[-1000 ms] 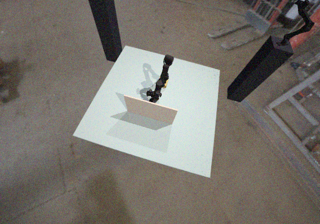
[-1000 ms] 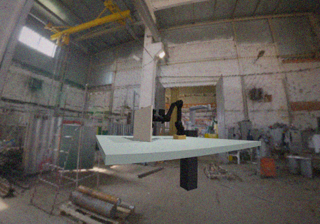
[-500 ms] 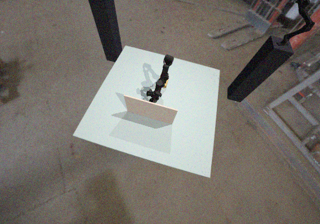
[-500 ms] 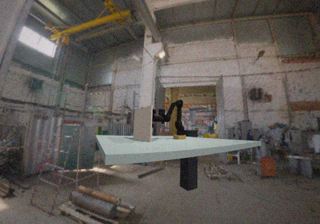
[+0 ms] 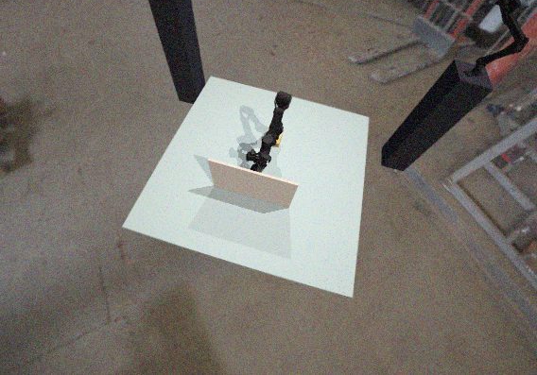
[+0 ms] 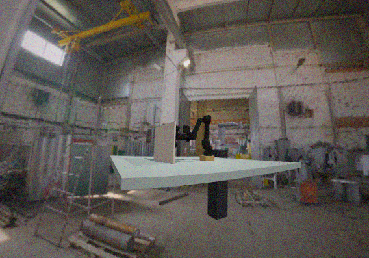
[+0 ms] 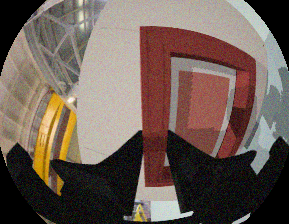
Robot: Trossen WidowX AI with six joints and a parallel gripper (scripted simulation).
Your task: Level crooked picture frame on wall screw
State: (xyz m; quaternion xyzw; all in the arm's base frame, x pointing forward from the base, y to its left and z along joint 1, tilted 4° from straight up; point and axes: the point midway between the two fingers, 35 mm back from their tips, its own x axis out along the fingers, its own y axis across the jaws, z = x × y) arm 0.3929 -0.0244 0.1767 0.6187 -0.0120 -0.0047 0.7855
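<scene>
The picture frame lies 5 cm below my gripper tip, 2 cm to the right of it and 1 cm ahead of it. Also, from my gripper tip: wall panel 6 cm below, 2 cm ahead, 1 cm to the right.
</scene>
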